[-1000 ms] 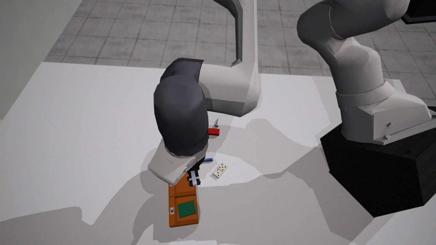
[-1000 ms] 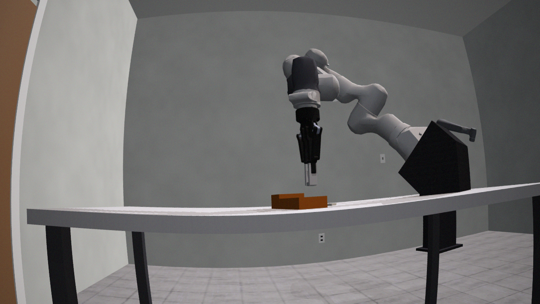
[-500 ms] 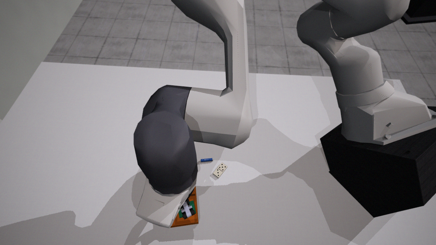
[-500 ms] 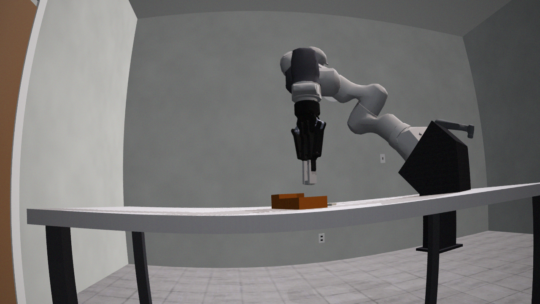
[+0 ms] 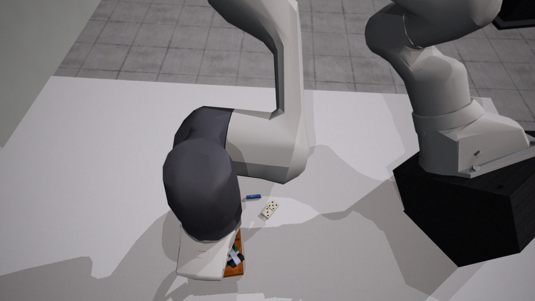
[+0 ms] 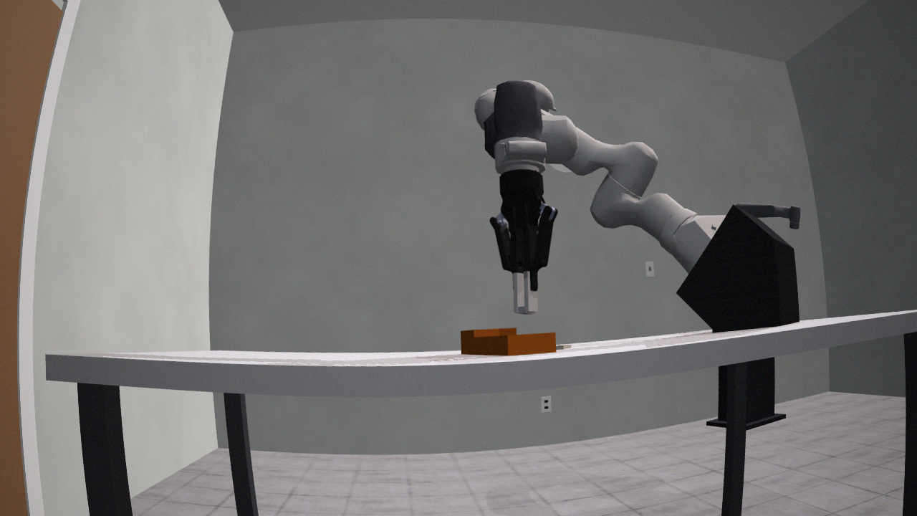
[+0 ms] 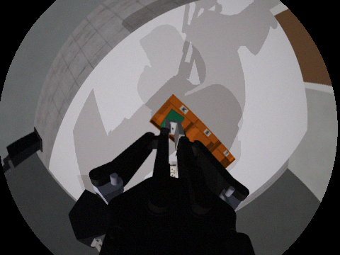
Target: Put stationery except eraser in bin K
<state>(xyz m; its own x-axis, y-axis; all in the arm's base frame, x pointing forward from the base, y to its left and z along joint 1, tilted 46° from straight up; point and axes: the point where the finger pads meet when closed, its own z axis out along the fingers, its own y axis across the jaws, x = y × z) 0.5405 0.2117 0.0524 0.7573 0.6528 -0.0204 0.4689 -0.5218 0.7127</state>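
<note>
The grey metal thing is 30 mm below my hand. From my hand the other things lie so: white domino 120 mm to the right, 120 mm behind, 100 mm below; tray 90 mm to the right, 80 mm below, 10 mm ahead; green pad 90 mm below.
</note>
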